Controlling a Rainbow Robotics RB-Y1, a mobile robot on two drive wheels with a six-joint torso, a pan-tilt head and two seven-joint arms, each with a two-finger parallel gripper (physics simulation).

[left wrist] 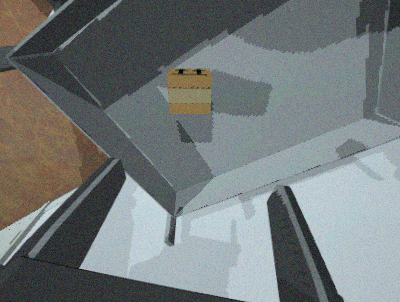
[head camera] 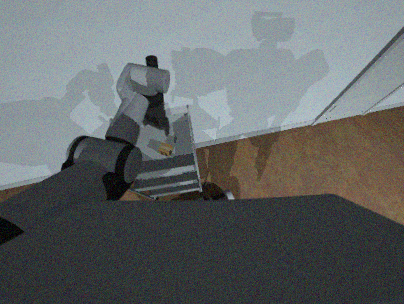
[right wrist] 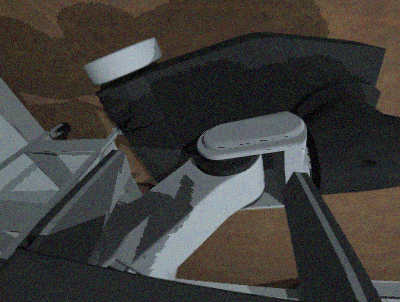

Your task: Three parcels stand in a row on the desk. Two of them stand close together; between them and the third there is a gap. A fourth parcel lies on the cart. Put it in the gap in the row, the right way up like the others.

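The parcel (head camera: 165,148) (left wrist: 190,95), an orange-brown box with a pale tape band and black marks near one edge, rests inside the grey cart tray (head camera: 170,165) (left wrist: 120,145). My left gripper (head camera: 170,135) (left wrist: 196,180) is open and empty, above the cart; in the left wrist view the parcel shows beyond the fingertips, apart from them, over the tray floor. My right gripper (right wrist: 204,171) is open, with parts of the robot's own body showing beyond its fingers. The desk and the three parcels in the row do not show in these views.
The tray has raised walls. A pale wall (head camera: 225,30) stands behind the cart, and a pale panel (head camera: 370,75) stands at the right. The brown floor (head camera: 310,160) (left wrist: 40,165) extends beside the cart. The robot's dark body (head camera: 225,250) (right wrist: 225,90) fills the foreground.
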